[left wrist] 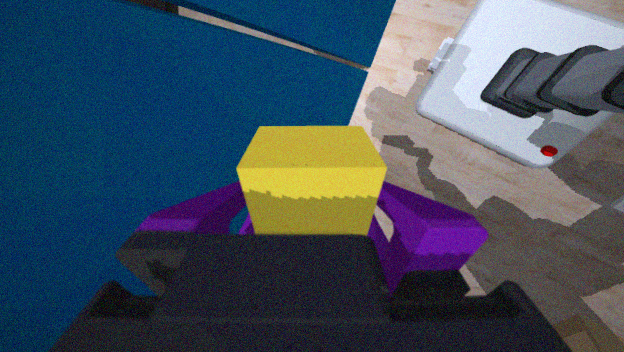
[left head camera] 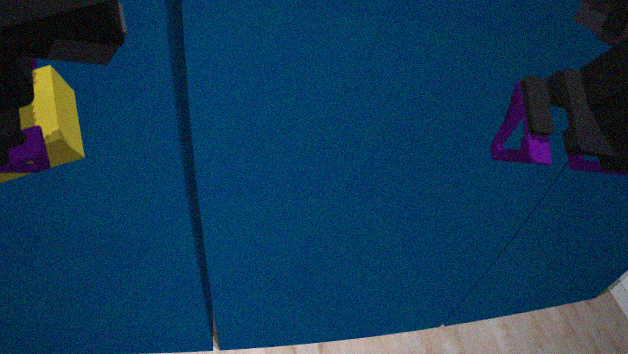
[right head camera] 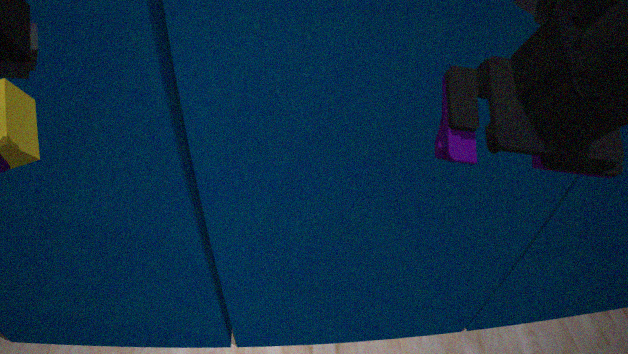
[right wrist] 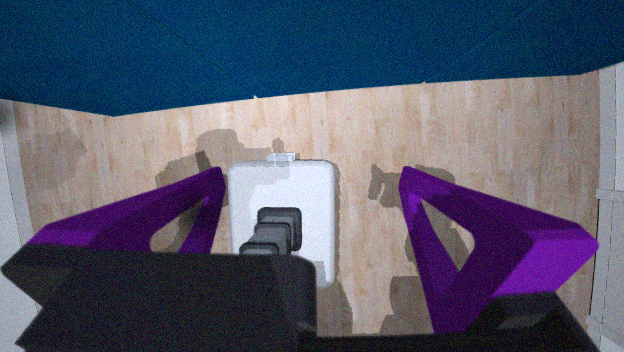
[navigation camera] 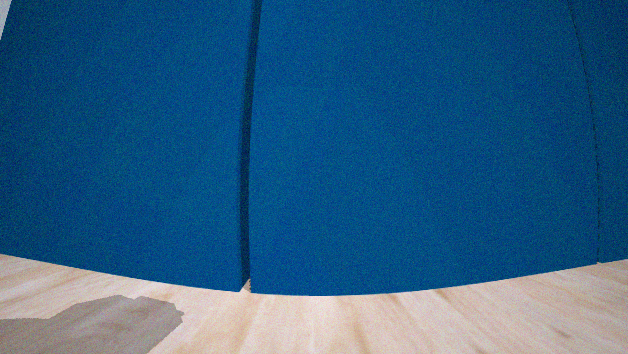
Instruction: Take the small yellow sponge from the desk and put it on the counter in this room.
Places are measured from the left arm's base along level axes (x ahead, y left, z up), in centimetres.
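Pixels of known places: left gripper, between the fingertips: (left wrist: 311, 176) (left head camera: 37, 133) (right head camera: 2, 138); right gripper, between the fingertips: (left head camera: 532, 157) (right head camera: 486, 156) (right wrist: 312, 176).
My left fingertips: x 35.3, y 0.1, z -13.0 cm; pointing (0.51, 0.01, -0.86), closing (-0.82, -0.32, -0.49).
Behind a point stands the place of what it marks.
The small yellow sponge (left head camera: 57, 112) @[z -9.5, x 33.5, y -3.5 cm] (right head camera: 21, 125) @[z -10.9, x 34.7, y -3.4 cm] (left wrist: 310, 147) @[z -10.3, x 35.1, y -3.2 cm] is between the purple fingers of my left gripper (left wrist: 311, 176) @[z -13.0, x 35.3, y 0.1 cm], which is shut on it. It is held up, clear of any surface, in front of a large blue surface. My right gripper (left head camera: 559, 150) @[z -12.9, x 35.0, y -44.2 cm] (right head camera: 502, 156) @[z -12.9, x 35.0, y -44.2 cm] (right wrist: 312, 176) @[z -12.9, x 35.0, y -44.2 cm] is open and empty, at the right of both head views. The desk does not show. No counter top shows; whether the blue surface belongs to the counter cannot be told.
The upright blue surface (left head camera: 350, 175) @[z -49.2, x 69.8, y -38.5 cm] (right head camera: 325, 175) @[z -49.1, x 69.4, y -33.4 cm] (left wrist: 150, 125) @[z -16.9, x 66.1, y 12.1 cm] (right wrist: 300, 45) @[z -78.4, x 69.7, y -37.0 cm] (navigation camera: 400, 150) @[z -111.8, x 69.6, y -36.0 cm] spans the front, with a dark vertical gap (navigation camera: 245, 150). Its lower edge meets the wood floor (navigation camera: 325, 325) @[z -141.0, x 60.1, y -21.4 cm]. My white base (right wrist: 312, 190) @[z -115.0, x 18.5, y -38.3 cm] (left wrist: 465, 95) @[z -115.0, x 15.0, y -11.3 cm] stands close by. A pale wall (right wrist: 612, 145) @[z -134.1, x 40.5, y -207.7 cm] is at one side.
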